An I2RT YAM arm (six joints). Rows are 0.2 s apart.
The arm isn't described. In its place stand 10 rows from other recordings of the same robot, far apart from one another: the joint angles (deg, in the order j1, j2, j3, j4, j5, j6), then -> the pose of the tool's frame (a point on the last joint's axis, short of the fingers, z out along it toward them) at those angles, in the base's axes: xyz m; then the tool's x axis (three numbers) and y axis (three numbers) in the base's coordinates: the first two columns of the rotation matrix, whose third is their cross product.
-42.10, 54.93, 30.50, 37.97, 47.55, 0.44 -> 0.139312 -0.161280 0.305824 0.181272 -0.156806 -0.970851 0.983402 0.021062 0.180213
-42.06, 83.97, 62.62, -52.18, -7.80, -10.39 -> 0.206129 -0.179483 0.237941 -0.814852 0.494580 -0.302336 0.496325 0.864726 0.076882
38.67, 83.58, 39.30, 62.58, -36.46, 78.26 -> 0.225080 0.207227 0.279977 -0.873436 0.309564 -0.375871 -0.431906 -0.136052 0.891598
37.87, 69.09, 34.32, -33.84, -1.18, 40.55 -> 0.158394 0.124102 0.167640 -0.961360 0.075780 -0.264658 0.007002 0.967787 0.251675
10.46, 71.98, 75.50, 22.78, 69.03, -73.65 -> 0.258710 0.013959 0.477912 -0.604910 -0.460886 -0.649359 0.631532 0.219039 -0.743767
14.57, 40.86, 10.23, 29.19, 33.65, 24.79 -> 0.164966 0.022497 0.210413 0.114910 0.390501 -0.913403 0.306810 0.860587 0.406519
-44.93, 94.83, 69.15, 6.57, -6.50, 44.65 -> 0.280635 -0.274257 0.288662 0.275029 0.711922 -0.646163 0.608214 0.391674 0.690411
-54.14, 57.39, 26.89, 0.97, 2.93, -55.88 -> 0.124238 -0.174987 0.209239 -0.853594 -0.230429 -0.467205 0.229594 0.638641 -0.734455
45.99, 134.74, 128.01, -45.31, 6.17, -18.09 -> 0.366442 0.373823 0.245647 -0.312950 -0.768283 -0.558393 -0.806141 0.525735 -0.271550
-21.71, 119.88, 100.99, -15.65, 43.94, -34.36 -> 0.441294 -0.202290 0.263367 -0.884896 -0.085105 -0.457947 0.360964 0.496085 -0.789686
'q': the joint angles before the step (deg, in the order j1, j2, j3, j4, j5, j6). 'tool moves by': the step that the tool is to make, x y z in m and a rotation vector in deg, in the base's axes. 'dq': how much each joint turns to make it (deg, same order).
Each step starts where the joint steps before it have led.
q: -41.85 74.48 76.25 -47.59 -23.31 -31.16
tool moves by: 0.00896 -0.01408 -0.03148 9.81 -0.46 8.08
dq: -2.27 5.09 -1.89 -1.15 -12.39 -3.53
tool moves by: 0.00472 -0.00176 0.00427 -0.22 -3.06 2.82
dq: 0.09 0.72 0.95 1.35 -3.22 -1.26
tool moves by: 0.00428 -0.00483 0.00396 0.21 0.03 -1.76
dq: 0.00 1.14 1.68 0.46 0.98 1.87
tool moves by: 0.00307 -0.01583 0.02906 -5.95 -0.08 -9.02
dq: -0.90 1.57 6.81 1.17 8.54 3.91
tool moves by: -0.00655 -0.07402 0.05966 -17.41 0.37 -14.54
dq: -8.04 11.05 21.88 0.01 12.48 -5.24
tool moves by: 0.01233 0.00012 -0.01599 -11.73 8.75 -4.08
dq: 2.86 -0.84 -5.56 7.02 13.53 -8.21
